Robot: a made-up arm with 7 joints. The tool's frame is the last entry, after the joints.
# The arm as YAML. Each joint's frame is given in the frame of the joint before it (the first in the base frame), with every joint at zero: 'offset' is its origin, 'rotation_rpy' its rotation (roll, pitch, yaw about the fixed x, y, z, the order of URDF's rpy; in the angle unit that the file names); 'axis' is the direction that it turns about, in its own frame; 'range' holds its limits. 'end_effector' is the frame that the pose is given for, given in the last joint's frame.
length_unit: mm
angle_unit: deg
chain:
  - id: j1
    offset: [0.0, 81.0, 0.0]
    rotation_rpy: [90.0, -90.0, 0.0]
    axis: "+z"
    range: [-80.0, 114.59]
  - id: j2
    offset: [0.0, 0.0, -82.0]
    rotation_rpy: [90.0, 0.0, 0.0]
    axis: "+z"
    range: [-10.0, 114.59]
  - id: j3
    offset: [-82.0, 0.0, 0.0]
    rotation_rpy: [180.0, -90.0, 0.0]
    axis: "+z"
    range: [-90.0, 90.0]
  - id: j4
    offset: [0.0, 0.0, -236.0]
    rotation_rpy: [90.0, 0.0, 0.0]
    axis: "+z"
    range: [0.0, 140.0]
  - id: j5
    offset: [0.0, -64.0, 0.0]
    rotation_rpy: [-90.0, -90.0, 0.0]
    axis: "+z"
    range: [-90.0, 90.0]
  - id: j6
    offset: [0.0, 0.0, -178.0]
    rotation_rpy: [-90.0, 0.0, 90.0]
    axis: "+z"
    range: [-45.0, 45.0]
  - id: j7
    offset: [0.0, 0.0, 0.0]
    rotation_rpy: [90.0, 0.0, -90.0]
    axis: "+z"
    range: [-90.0, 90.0]
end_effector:
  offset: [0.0, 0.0, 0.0]
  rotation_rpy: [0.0, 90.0, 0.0]
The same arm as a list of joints. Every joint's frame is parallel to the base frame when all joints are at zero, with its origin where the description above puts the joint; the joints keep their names.
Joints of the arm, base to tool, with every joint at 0 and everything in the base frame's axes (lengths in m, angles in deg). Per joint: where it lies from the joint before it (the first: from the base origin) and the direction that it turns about. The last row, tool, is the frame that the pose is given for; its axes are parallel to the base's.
j1: xyz 0.0000 0.0810 0.0000 axis -y
j2: xyz 0.0000 0.0820 0.0000 axis +x
j3: xyz 0.0000 0.0000 -0.0820 axis +z
j4: xyz 0.0000 0.0000 -0.2360 axis -y
j5: xyz 0.0000 0.0000 -0.0640 axis +z
j6: xyz 0.0000 0.0000 -0.1780 axis +y
j7: xyz 0.0000 0.0000 0.0000 axis -x
tool: xyz 0.0000 0.0000 0.0000
Joint limits (deg, base to tool): -80.00..114.59 -10.00..114.59 -90.00..90.00 0.00..140.00 -90.00..90.00 -45.00..45.00 -90.00..90.00

